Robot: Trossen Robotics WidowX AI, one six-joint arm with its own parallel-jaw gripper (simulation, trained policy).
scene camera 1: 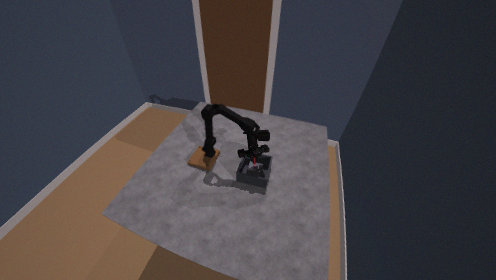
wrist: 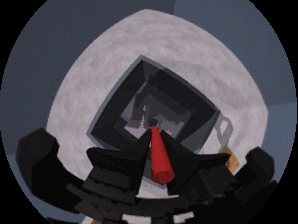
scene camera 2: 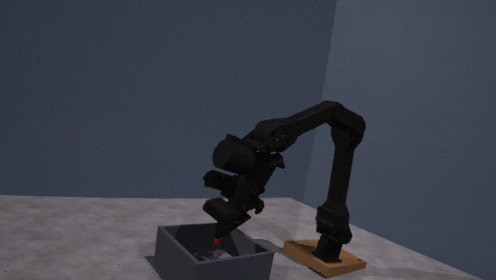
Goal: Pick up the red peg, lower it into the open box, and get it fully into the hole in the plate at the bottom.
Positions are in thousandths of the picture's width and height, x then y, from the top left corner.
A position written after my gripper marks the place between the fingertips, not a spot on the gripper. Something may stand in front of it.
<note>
In view: my gripper (scene camera 2: 441, 848), a dark grey box (wrist: 485, 346), a red peg (wrist: 545, 770) and a plate (wrist: 505, 489).
My gripper shows as well in the wrist view (wrist: 522, 587).
</note>
